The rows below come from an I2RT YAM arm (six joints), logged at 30 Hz.
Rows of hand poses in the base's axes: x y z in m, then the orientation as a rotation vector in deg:
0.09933, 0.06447, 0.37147, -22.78, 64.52, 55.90
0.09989, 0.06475, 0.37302, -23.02, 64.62, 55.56
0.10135, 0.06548, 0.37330, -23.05, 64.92, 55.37
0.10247, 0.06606, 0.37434, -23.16, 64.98, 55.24
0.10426, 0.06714, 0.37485, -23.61, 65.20, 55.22
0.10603, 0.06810, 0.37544, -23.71, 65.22, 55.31
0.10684, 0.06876, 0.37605, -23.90, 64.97, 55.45
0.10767, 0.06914, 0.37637, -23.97, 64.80, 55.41
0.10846, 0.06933, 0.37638, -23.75, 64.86, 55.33
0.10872, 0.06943, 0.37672, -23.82, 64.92, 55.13
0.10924, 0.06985, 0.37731, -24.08, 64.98, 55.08
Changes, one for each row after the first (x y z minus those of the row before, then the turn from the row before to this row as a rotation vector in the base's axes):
0.00056, 0.00028, 0.00155, -0.34, -0.11, -0.14
0.00146, 0.00073, 0.00028, -0.24, 0.18, -0.13
0.00112, 0.00058, 0.00104, -0.15, -0.03, -0.05
0.00179, 0.00108, 0.00051, -0.41, 0.03, 0.22
0.00177, 0.00096, 0.00059, -0.04, 0.01, 0.12
0.00081, 0.00066, 0.00061, 0.04, -0.22, 0.21
0.00083, 0.00038, 0.00032, 0.02, -0.18, 0.01
0.00079, 0.00019, 0.00001, 0.09, 0.10, -0.18
0.00026, 0.00010, 0.00034, -0.16, -0.04, -0.12
0.00052, 0.00042, 0.00059, -0.22, -0.05, 0.10

